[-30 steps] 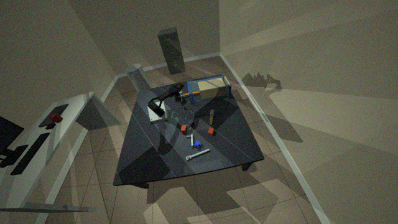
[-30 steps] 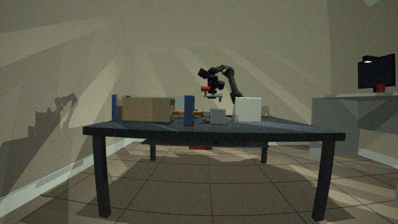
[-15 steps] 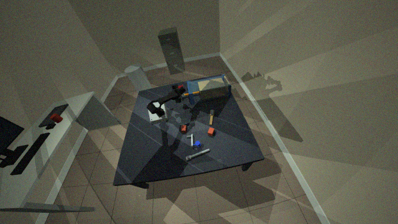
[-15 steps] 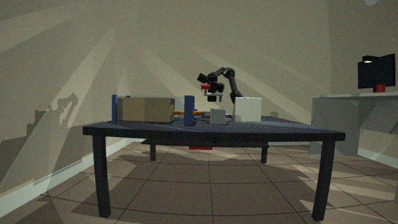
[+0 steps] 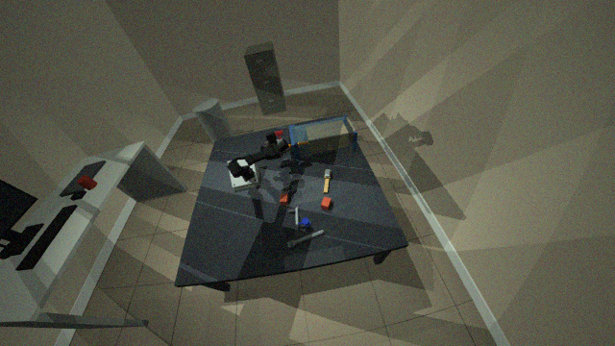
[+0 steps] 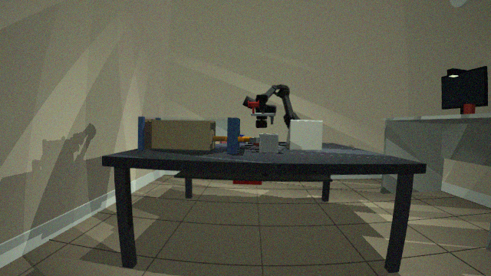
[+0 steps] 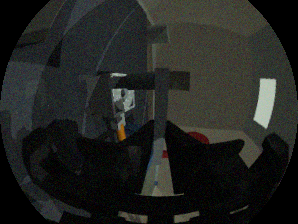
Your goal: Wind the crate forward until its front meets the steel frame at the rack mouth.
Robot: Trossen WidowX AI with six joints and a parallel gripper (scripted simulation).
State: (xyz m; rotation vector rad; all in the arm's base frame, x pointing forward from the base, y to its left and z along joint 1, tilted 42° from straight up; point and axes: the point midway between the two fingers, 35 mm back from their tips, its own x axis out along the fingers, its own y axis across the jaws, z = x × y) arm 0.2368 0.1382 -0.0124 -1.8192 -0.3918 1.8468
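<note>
My gripper tip is now 50 mm short of the red knob and 40 mm below it. The rest, counted from my gripper tip: crank arm: 20 mm ahead, 10 mm above; grey winch: 30 mm behind, 70 mm to the left, 160 mm below; blue frame: 140 mm ahead, 60 mm to the left, 80 mm below.
</note>
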